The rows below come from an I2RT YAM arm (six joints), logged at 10 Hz.
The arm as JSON. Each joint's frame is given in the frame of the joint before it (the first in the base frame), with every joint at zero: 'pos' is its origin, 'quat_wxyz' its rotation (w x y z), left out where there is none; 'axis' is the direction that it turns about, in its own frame. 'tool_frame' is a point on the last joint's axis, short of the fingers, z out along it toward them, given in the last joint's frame.
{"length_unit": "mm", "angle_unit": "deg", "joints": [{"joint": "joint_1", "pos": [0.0, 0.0, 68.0], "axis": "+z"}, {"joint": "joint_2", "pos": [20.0, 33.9, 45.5], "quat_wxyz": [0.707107, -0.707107, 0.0, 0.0], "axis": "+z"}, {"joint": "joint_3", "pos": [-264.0, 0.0, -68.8], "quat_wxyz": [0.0, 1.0, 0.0, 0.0], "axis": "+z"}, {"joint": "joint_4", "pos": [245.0, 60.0, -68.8], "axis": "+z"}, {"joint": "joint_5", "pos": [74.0, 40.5, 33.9], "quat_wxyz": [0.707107, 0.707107, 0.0, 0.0], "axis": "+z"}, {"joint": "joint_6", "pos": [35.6, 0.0, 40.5], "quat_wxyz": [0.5, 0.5, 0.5, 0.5], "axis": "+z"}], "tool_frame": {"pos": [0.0, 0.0, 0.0], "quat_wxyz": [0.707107, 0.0, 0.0, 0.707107]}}
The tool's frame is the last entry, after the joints.
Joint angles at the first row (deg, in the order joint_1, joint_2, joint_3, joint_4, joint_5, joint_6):
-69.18 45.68 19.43 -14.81 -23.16 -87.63
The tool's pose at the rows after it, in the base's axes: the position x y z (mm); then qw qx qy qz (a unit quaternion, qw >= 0):
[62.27, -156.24, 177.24, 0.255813, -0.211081, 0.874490, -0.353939]
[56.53, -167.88, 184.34, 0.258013, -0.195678, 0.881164, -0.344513]
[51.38, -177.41, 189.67, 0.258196, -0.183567, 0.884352, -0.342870]
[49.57, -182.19, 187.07, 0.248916, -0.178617, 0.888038, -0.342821]
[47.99, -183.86, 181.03, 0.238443, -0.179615, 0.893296, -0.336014]
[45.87, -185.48, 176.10, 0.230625, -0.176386, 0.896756, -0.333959]
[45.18, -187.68, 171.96, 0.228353, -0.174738, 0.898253, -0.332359]
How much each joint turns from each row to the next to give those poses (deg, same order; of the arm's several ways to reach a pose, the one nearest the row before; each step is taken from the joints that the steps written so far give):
-4.27 2.93 1.26 -0.42 -2.09 -1.88
-3.21 3.35 3.21 -1.75 -1.93 -0.76
-2.45 2.44 2.30 -0.70 -1.20 -0.59
-0.68 1.67 0.20 1.01 0.77 -0.43
-0.43 1.37 -0.42 0.39 0.78 -1.14
-0.62 1.03 -0.53 0.92 0.58 -0.54
-0.28 1.23 -0.38 1.26 0.13 -0.18

